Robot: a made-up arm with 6 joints.
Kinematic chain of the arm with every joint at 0, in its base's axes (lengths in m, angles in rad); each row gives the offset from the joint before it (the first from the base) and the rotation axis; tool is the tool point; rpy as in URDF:
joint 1: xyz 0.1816 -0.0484 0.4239 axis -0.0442 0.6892 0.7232
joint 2: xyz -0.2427 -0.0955 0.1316 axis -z
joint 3: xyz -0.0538 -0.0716 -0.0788 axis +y
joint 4: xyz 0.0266 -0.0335 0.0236 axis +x
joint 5: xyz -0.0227 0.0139 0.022 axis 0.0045 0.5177 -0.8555
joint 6: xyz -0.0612 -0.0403 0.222 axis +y
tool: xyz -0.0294 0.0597 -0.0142 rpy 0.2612 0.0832 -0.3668
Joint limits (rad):
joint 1: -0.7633..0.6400
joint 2: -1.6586..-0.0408
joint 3: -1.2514..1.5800
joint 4: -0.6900..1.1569
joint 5: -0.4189..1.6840
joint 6: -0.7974..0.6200
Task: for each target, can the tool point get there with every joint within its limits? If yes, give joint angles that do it. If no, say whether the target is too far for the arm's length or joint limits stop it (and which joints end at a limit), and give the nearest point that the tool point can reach.
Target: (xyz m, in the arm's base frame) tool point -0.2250 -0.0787 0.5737
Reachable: yes | joints -0.6076 -1.4311 0.0676 -0.2716 0.3059 0.0037
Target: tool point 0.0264 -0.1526 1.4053
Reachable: no: too far | nearest point 0.0490 -0.2845 0.8658 | short by 0.556 m
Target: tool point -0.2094 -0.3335 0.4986
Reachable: yes | joints -0.3650 -1.2697 -0.6900 -0.1666 -0.2005 -0.5127
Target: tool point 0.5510 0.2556 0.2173
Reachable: no: joint limits stop it (at a limit: joint 1, joint 2, joint 3, joint 6) | nearest point 0.2218 0.0659 0.3314 | short by 0.397 m
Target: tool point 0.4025 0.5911 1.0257
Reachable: no: too far | nearest point 0.2249 0.0155 0.6719 | short by 0.699 m
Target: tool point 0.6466 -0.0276 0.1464
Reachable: no: joint limits stop it (at a limit: joint 1, joint 3, joint 4, joint 6) | nearest point 0.3247 -0.1372 0.3712 | short by 0.408 m
